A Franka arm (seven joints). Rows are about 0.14 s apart.
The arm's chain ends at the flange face. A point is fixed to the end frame.
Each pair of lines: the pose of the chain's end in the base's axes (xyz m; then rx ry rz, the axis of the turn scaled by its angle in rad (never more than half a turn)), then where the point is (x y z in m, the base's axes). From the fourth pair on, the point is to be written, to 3 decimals.
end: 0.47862 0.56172 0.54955 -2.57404 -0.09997 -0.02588
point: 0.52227 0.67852 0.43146
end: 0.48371 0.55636 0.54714 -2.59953 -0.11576 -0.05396
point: 0.52968 0.67031 0.42716
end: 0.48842 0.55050 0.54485 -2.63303 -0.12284 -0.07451
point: 0.53648 0.66034 0.42190
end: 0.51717 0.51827 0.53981 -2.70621 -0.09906 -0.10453
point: 0.570 0.618 0.410
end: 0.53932 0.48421 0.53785 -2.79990 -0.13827 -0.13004
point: 0.594 0.572 0.401
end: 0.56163 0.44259 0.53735 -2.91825 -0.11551 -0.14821
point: 0.620 0.512 0.392
